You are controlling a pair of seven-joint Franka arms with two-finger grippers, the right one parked.
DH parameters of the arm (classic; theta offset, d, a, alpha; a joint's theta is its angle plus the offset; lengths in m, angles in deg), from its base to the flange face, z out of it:
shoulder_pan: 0 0.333 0 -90
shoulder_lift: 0 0 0 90
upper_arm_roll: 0 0.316 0.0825 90
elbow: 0 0 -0.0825 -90
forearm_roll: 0 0.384 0 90
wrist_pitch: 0 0 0.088 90
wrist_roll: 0 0.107 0 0
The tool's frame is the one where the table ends.
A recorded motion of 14 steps. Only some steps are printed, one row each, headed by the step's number.
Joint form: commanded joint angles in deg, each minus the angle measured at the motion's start. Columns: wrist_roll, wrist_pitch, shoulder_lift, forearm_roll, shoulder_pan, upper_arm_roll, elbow.
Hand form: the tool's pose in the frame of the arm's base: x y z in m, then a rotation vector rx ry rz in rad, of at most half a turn. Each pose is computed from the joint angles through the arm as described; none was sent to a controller.
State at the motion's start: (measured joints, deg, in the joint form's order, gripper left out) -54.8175 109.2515 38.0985 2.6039 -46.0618 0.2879 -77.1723
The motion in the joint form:
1: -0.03 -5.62 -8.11 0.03 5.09 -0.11 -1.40
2: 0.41 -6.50 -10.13 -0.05 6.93 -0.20 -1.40
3: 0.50 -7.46 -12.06 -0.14 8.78 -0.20 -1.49
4: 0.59 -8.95 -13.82 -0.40 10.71 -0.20 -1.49
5: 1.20 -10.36 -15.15 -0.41 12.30 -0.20 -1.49
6: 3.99 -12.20 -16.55 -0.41 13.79 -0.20 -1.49
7: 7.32 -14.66 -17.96 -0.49 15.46 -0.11 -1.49
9: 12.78 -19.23 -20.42 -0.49 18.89 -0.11 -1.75
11: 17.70 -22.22 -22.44 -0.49 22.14 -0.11 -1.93
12: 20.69 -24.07 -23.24 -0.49 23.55 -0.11 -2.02
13: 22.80 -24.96 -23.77 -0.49 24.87 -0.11 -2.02
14: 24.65 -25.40 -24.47 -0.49 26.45 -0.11 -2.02
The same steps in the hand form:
1: 0.5308 -0.4536 0.4074 -3.0264 -0.3529 0.0364
2: 0.5408 -0.4340 0.4307 -3.0381 -0.3921 0.0205
3: 0.5499 -0.4129 0.4518 -3.0435 -0.4427 0.0076
4: 0.5578 -0.3904 0.4707 -3.0418 -0.4957 0.0088
5: 0.5634 -0.3713 0.4844 -3.0364 -0.5230 0.0122
6: 0.5666 -0.3525 0.4981 -3.0370 -0.4894 0.0243
7: 0.5693 -0.3304 0.5110 -3.0327 -0.4483 0.0512
9: 0.5725 -0.2875 0.5305 -3.0176 -0.3950 0.1115
11: 0.5755 -0.2490 0.5476 -3.0166 -0.3527 0.1478
12: 0.5751 -0.2320 0.5532 -3.0138 -0.3116 0.1799
13: 0.5766 -0.2172 0.5579 -3.0158 -0.2915 0.1933
14: 0.5789 -0.2000 0.5648 -3.0223 -0.2855 0.1921

